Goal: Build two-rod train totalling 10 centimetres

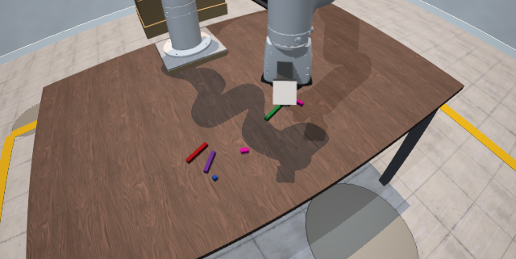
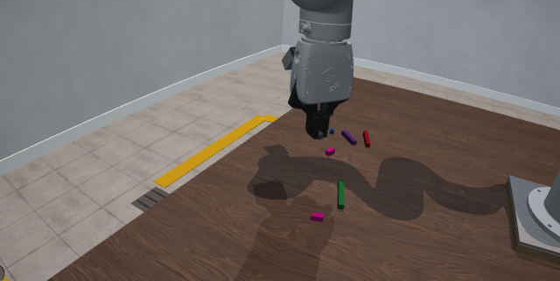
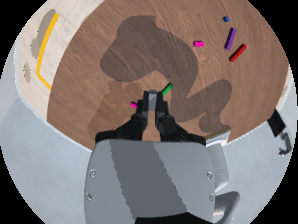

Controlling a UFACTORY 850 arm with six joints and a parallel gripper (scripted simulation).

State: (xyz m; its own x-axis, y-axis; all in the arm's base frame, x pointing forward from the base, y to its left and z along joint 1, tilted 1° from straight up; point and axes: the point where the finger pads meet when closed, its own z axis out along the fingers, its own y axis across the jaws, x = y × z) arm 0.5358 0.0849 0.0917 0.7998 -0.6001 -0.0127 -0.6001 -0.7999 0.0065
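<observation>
Right now my hand is 120 mm above the green rod, 70 mm past it and 10 mm to the right of it. From my hand the other things lie so: grey rod 20 mm below; then purple rod 210 mm to the right, 120 mm below; then small blue rod 220 mm to the right, 120 mm below, 40 mm ahead.
</observation>
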